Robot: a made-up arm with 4 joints.
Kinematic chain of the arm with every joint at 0, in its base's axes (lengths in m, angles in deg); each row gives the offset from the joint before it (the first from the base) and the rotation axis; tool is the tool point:
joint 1: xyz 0 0 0.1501 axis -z
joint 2: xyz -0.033 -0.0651 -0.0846 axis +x
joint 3: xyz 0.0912 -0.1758 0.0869 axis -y
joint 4: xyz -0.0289 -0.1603 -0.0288 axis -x
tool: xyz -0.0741 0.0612 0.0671
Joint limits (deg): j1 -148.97..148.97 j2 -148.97..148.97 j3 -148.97..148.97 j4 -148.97..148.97
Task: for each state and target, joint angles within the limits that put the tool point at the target. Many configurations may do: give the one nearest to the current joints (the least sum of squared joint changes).
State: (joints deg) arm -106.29 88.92 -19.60 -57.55
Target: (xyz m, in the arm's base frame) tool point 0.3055 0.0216 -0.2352
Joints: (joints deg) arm -98.68 78.22 -15.38 -46.97
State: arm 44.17 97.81 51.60 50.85
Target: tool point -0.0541 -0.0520 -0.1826
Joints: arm 42.94 88.83 49.58 32.95
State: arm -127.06 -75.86 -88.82 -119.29
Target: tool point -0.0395 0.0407 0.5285
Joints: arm -134.86 -73.72 -99.60 -126.13
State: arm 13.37 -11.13 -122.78 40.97
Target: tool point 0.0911 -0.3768 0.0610
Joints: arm 6.15 33.19 -129.95 23.33
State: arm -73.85 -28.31 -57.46 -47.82
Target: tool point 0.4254 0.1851 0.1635
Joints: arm -104.28 16.51 -67.11 -50.39
